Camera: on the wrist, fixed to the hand. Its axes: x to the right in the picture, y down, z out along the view.
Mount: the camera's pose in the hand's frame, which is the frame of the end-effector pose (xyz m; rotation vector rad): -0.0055 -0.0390 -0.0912 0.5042 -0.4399 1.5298
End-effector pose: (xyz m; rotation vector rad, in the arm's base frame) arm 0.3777 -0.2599 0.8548 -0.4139 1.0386 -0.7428
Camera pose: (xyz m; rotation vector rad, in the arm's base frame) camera 0.2815 -0.2800 0.8406 0.6343 0.4627 0.4777
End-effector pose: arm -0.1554 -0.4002 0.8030 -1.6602 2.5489 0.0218
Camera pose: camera -0.1245 -0.4170 0.8959 0.5666 2.4353 -0.1114
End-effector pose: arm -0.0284 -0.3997 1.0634 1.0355 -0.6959 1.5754
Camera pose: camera -0.0145 -0.3145 1.0143 -0.9361 1.2242 -2.1547
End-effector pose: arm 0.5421 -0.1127 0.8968 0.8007 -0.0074 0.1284
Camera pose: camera 0.5374 -0.0749 0.8051 1.1600 -1.0518 1.4370
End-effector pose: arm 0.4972 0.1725 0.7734 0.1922 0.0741 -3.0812
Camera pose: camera 0.5117 0.2163 0.6854 -0.2928 -0.5703 -1.4981
